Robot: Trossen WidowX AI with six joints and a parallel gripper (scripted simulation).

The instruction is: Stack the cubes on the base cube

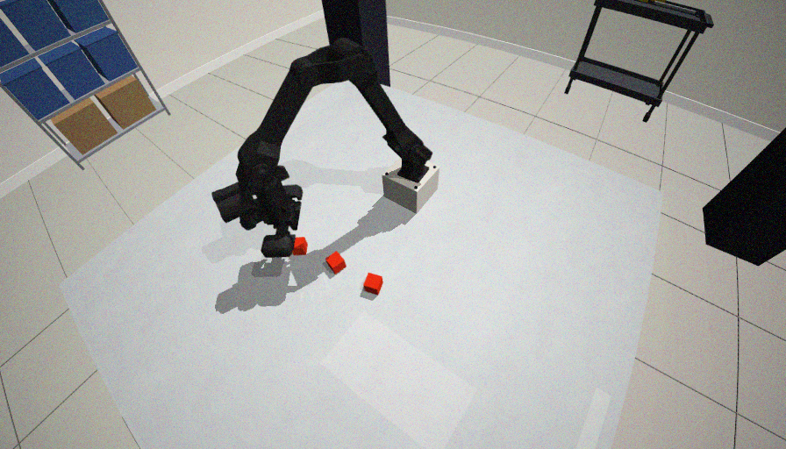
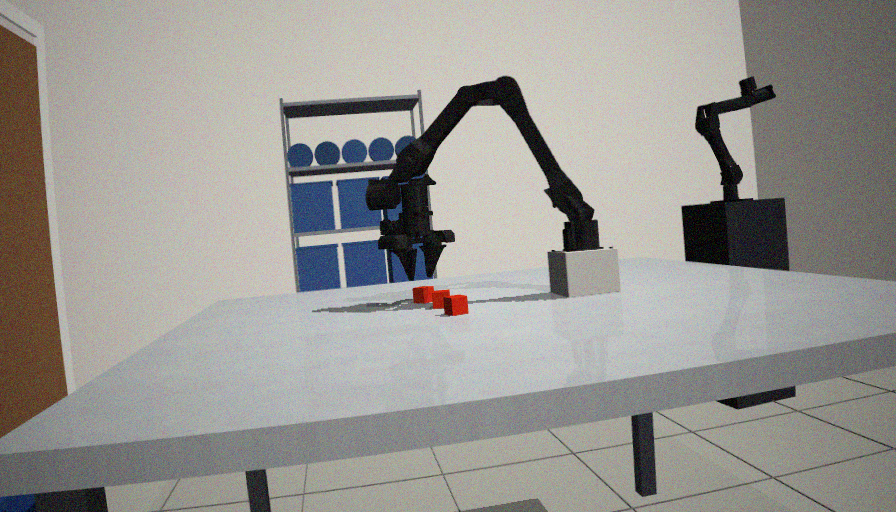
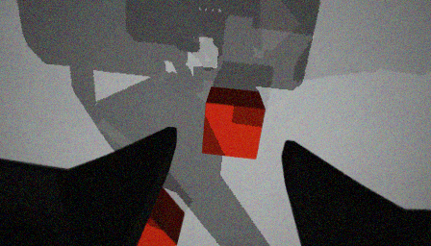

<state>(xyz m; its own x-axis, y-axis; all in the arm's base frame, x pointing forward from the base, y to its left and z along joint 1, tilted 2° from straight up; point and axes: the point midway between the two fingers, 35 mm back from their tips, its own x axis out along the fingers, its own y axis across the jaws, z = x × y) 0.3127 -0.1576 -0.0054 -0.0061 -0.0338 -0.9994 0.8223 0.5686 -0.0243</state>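
Now: the red cube 3 cm below my gripper tip.
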